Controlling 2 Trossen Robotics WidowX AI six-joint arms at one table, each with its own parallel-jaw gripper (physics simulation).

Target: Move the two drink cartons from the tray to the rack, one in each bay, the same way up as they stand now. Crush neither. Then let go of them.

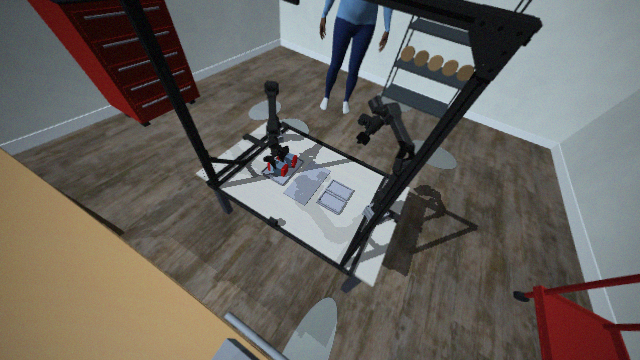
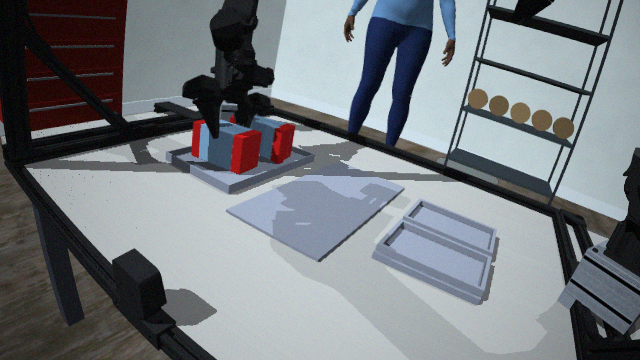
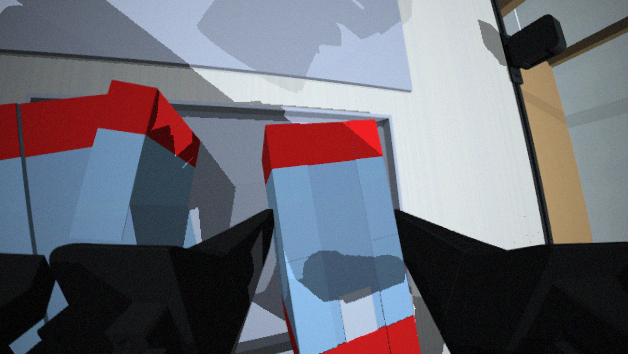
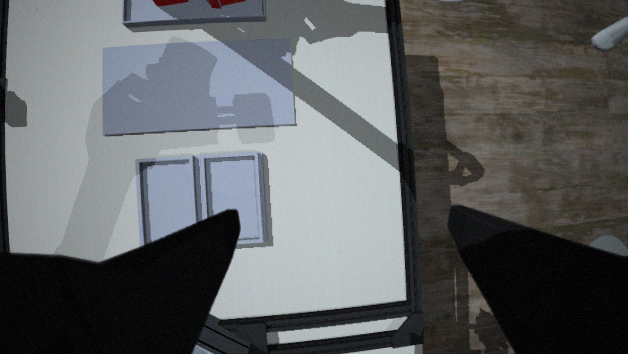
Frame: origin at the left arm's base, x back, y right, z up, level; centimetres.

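Seen in the pictures: left gripper, between the fingertips: [image 1: 279, 167] [image 2: 229, 140] [image 3: 331, 216]; right gripper, between the fingertips: [image 2: 515, 23] [image 4: 343, 218]; right arm's base, origin of its link: [image 2: 629, 262].
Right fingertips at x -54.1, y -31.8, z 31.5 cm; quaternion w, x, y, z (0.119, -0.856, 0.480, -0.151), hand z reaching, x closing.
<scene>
Offsets run from my right fingertips to a thing's top centre. "spot": to the spot under its first point.
The nearer blue carton with red ends @(dx +23.2, dy +40.8, dz -29.6 cm) [image 1: 278, 168] [image 2: 220, 150] [image 3: 335, 200] stands in the grey tray @(dx +25.0, dy +36.4, dz -35.4 cm) [image 1: 285, 182] [image 2: 260, 177] [image 4: 195, 21]. My left gripper [image 1: 277, 159] [image 2: 230, 129] [image 3: 331, 216] is shut on it, fingertips against both long sides; it still rests in the tray. The other carton @(spot: dx +22.2, dy +29.5, dz -29.6 cm) [image 1: 294, 160] [image 2: 265, 131] [image 3: 115, 165] stands beside it in the tray, untilted, partly hidden by the left finger. The grey rack @(dx -9.7, dy +14.5, dz -35.0 cm) [image 2: 425, 272] [image 4: 260, 200] has two bays side by side, both empty. My right gripper [image 1: 362, 137] [image 4: 343, 218] is open and empty, high above the table.
A flat grey plate [image 1: 300, 192] [image 2: 360, 185] [image 3: 375, 65] [image 4: 130, 110] lies between tray and rack. A black frame surrounds the table, with a black block [image 2: 140, 285] on its near rail. A person [image 1: 354, 45] [image 2: 395, 75] stands behind the table.
</scene>
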